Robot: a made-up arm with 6 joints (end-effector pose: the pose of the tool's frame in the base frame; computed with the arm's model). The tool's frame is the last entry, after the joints.
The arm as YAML. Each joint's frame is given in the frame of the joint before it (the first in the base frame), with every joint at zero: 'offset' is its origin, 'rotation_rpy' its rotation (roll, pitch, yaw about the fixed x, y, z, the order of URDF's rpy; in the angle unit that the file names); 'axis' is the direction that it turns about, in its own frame. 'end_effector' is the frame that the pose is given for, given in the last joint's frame.
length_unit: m
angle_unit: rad
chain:
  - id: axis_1
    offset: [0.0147, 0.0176, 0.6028]
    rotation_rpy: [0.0, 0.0, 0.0]
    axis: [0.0, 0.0, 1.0]
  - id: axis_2
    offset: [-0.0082, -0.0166, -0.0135]
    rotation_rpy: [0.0, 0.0, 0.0]
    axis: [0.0, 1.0, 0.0]
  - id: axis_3
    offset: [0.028, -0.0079, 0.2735]
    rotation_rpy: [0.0, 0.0, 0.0]
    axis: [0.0, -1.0, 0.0]
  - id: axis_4
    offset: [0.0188, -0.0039, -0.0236]
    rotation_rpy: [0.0, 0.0, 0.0]
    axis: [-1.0, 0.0, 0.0]
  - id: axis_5
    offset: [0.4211, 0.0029, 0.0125]
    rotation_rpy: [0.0, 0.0, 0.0]
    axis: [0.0, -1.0, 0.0]
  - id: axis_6
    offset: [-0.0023, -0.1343, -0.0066]
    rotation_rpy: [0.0, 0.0, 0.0]
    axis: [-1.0, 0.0, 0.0]
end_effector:
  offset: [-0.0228, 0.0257, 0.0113]
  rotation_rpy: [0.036, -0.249, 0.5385]
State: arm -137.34 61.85 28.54 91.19 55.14 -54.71
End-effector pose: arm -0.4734 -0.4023 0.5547 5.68 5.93 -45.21
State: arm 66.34 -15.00 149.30 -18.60 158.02 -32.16
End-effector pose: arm -0.0520 -0.4688 1.0539 27.69 13.26 85.23
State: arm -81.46 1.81 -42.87 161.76 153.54 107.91
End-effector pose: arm 0.1705 -0.3213 0.5159 -115.39 14.39 87.09
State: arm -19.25 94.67 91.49 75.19 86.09 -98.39
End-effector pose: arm 0.6398 -0.2820 0.6306 5.77 -33.18 96.85
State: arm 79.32 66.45 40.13 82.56 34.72 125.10
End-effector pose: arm 0.2179 0.6865 0.5755 160.16 21.36 80.06
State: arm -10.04 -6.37 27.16 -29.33 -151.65 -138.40
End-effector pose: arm 0.3975 -0.2303 1.0522 -9.14 74.82 -136.58
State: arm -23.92 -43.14 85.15 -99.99 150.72 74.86
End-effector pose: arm -0.3276 0.1330 1.2681 137.70 33.49 -103.96
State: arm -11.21 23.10 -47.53 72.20 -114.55 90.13
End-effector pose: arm 0.3683 -0.0715 0.4678 129.90 -38.31 -156.33
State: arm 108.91 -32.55 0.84 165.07 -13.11 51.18
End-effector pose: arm -0.1233 0.1911 1.0650 -174.76 -40.07 58.04
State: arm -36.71 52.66 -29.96 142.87 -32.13 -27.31
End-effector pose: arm 0.3025 -0.0901 0.3115 162.35 72.45 -131.48
